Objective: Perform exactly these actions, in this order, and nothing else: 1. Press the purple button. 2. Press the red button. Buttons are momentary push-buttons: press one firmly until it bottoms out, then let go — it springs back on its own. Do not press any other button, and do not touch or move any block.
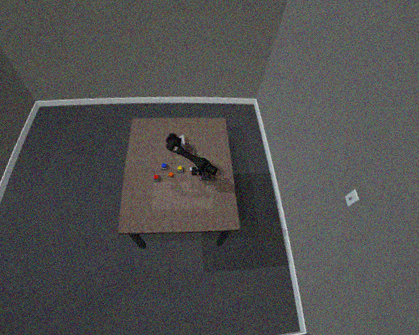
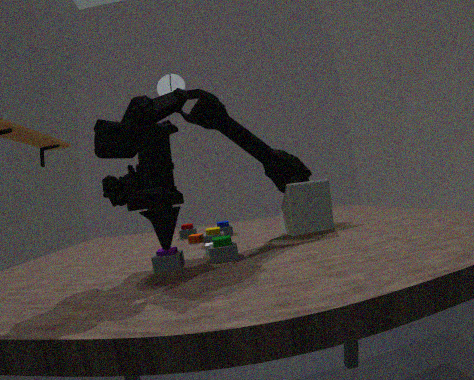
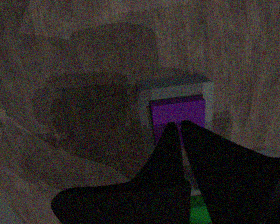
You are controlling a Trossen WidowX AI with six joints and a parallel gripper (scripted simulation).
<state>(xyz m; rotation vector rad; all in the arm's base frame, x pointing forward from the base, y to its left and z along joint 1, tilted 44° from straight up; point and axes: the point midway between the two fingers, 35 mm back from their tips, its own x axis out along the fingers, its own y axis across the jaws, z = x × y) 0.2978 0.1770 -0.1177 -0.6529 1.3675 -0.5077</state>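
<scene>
The purple button lies 10 mm below my gripper tip. The rest, counted from my gripper tip: orange block (20 mm behind, 260 mm to the right, 20 mm below); then green button (90 mm behind, 30 mm to the right); then yellow button (70 mm behind, 190 mm to the right).
</scene>
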